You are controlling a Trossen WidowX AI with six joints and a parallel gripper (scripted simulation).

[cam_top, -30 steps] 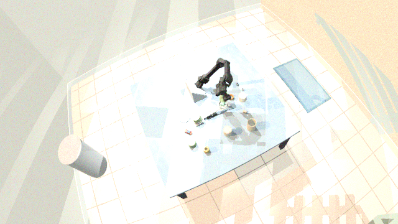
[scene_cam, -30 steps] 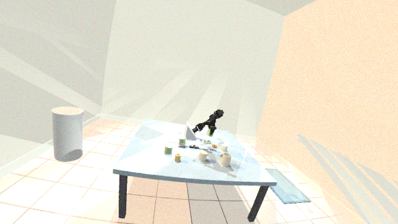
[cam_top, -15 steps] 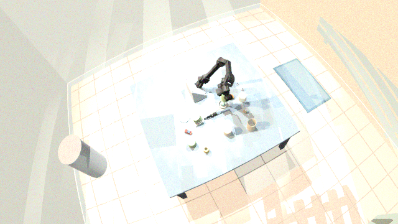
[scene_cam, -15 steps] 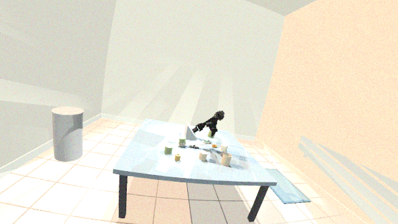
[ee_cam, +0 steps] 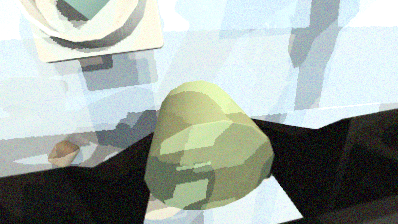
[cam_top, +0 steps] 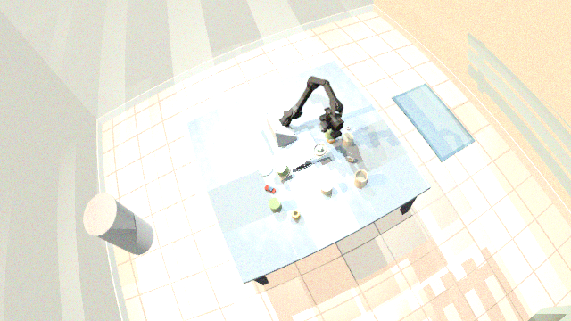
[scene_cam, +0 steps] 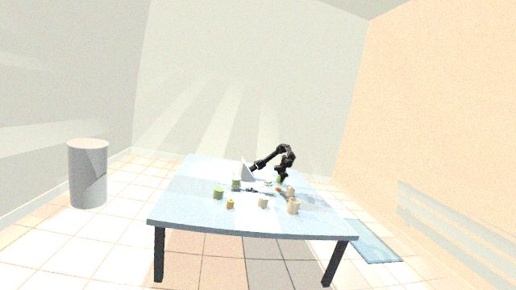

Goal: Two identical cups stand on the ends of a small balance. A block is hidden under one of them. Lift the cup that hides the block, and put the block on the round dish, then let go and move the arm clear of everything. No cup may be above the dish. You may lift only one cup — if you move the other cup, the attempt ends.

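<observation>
The orange ring is 80 mm below my gripper tip, 10 mm to the left of it and 10 mm behind it. Round my gripper tip: red toy car 500 mm to the right, 110 mm ahead, 80 mm below; then balance beam 240 mm to the right, 60 mm ahead, 50 mm below; then round dish 460 mm to the right, 90 mm below, 40 mm behind.
</observation>
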